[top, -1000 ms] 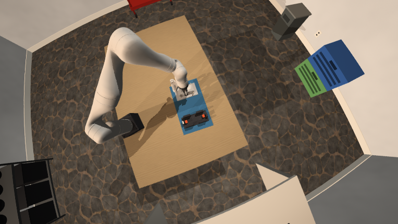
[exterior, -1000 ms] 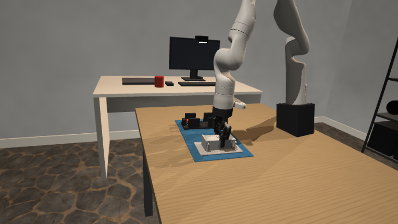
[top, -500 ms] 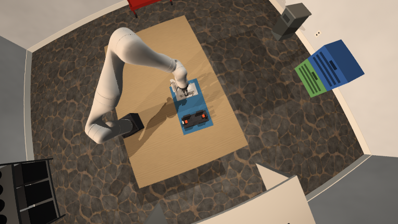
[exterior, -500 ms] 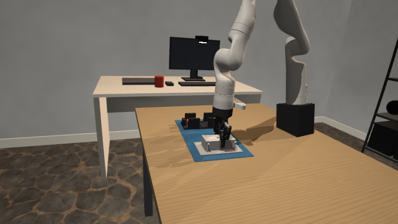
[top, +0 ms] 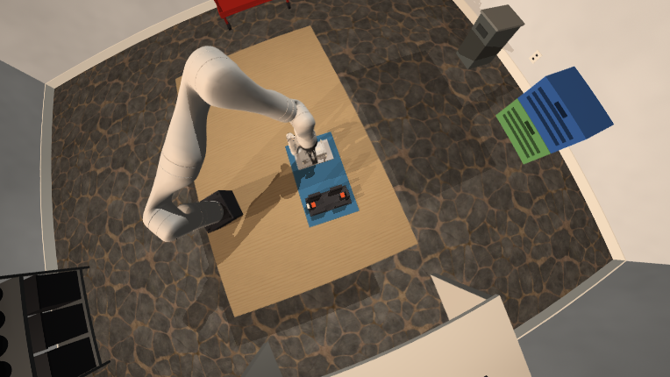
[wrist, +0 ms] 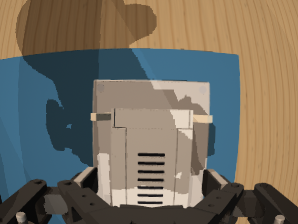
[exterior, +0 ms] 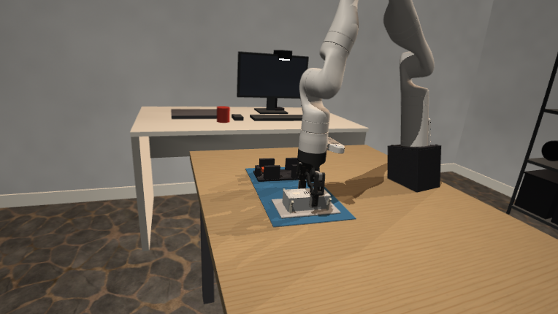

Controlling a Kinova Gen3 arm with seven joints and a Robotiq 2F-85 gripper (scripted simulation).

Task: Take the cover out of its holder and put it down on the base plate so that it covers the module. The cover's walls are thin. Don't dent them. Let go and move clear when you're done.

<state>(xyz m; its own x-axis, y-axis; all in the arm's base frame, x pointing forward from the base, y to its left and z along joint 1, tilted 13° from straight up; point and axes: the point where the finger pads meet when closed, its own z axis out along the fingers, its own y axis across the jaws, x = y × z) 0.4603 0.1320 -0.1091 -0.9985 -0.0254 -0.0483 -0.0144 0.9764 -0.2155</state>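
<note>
The cover is 1 cm below my hand.
</note>
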